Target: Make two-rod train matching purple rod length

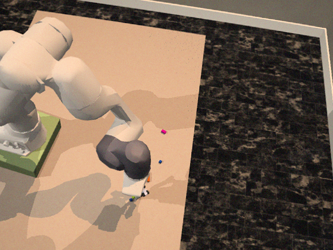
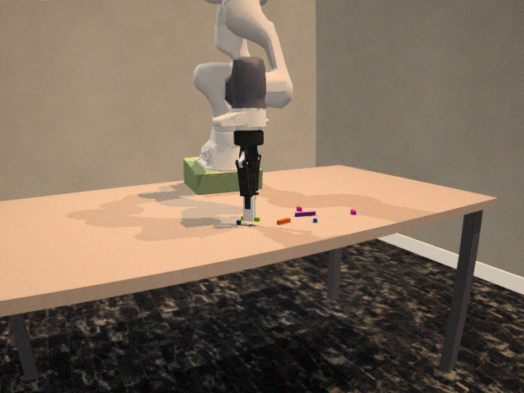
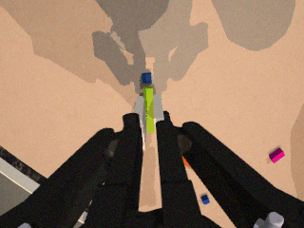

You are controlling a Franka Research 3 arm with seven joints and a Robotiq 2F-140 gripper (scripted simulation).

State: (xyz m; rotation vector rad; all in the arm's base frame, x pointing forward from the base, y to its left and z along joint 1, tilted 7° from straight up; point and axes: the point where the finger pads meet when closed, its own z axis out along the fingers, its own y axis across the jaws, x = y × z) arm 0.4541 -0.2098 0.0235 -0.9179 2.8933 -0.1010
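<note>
The lime rod lies 30 mm below my hand. Also, from my hand: orange rod 40 mm ahead, 80 mm to the left, 40 mm below; then purple rod 20 mm ahead, 180 mm to the left, 40 mm below.
</note>
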